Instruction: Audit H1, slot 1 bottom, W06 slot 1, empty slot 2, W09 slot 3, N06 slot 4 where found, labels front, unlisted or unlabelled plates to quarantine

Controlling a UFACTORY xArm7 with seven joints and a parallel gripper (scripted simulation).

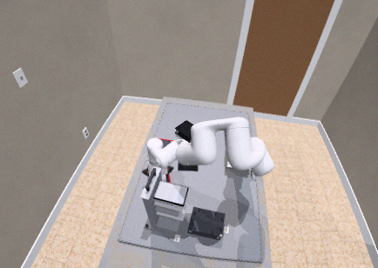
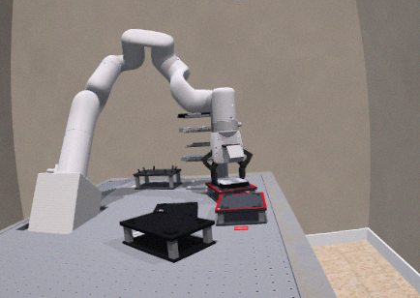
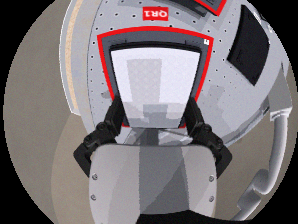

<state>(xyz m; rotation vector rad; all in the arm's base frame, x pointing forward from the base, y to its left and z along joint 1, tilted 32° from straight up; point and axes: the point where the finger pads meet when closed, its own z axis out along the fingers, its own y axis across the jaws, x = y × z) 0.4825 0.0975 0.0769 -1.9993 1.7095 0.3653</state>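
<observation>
My hand is 1 cm to the left of the grey plate and 1 cm above it. Also, from my hand: plate hotel H1: 19 cm to the left, 10 cm above; then pale plate: 21 cm to the left, 16 cm above, 8 cm behind.
</observation>
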